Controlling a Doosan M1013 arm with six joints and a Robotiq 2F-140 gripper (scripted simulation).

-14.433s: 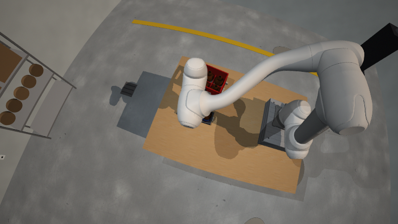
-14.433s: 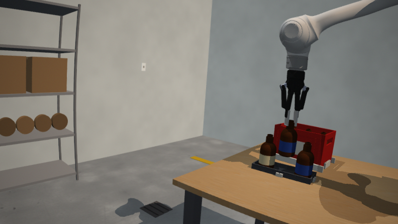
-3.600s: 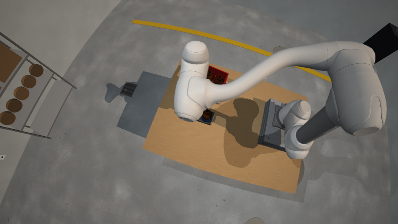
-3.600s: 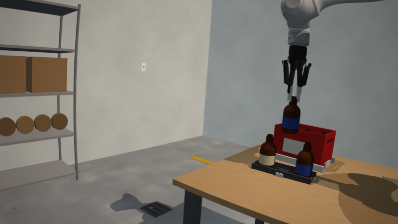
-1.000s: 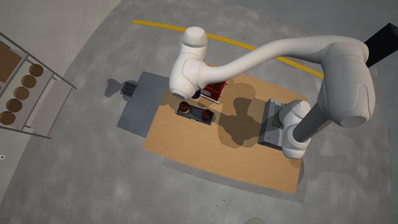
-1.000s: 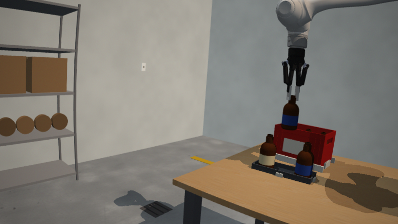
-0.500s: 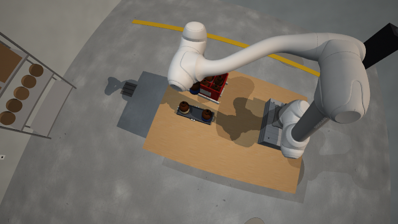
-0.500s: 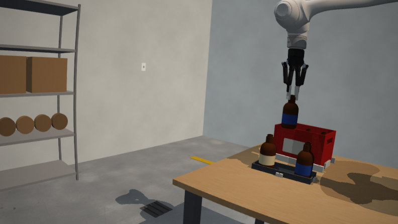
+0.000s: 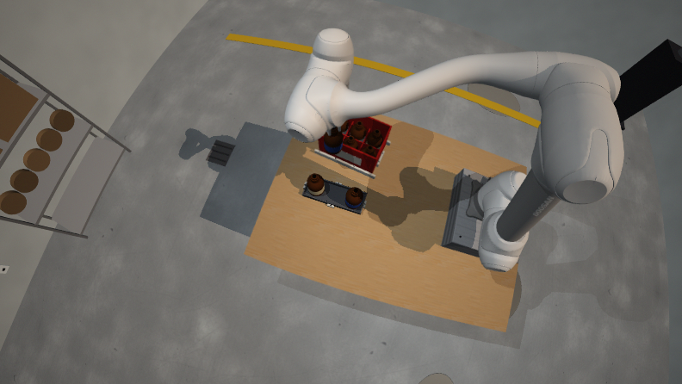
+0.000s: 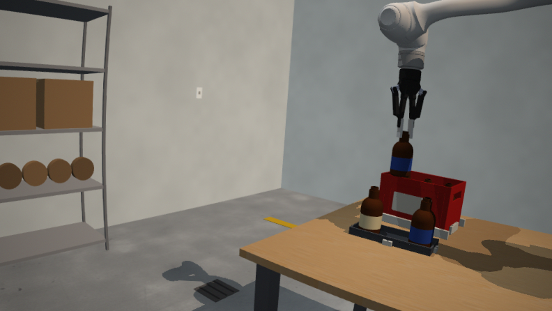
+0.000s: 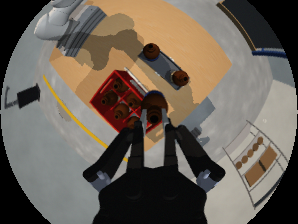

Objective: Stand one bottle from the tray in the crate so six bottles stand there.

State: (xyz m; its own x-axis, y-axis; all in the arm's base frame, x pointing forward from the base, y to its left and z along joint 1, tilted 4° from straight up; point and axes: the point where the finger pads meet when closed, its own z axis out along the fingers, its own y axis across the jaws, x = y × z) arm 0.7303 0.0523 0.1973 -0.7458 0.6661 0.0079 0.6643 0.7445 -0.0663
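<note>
Now: hand 90 mm above the glass bottle. The rest, counted from my hand: dark tray: 340 mm below, 130 mm to the left, 60 mm behind; red crate: 270 mm below, 120 mm to the right, 50 mm behind.
</note>
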